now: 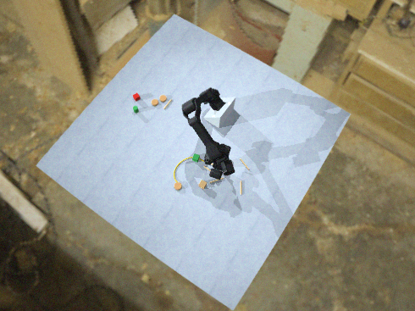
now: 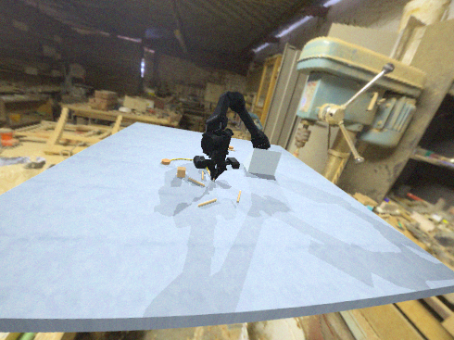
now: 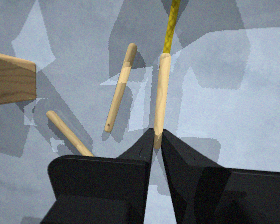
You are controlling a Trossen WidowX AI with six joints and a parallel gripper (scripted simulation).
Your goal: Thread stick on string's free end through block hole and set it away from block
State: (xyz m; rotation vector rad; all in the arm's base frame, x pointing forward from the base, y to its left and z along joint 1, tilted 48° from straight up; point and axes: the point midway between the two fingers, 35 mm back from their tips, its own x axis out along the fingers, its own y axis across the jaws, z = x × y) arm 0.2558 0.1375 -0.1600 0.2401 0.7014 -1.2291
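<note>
The thin wooden stick is 40 mm to the right of my gripper tip, 20 mm ahead of it and 10 mm above it. Round my gripper tip: round wooden button: 220 mm ahead, 90 mm to the right, 10 mm above; then tan cube: 130 mm ahead, 20 mm above, 10 mm to the left; then green cube: 120 mm to the right, 40 mm ahead, 20 mm above.
</note>
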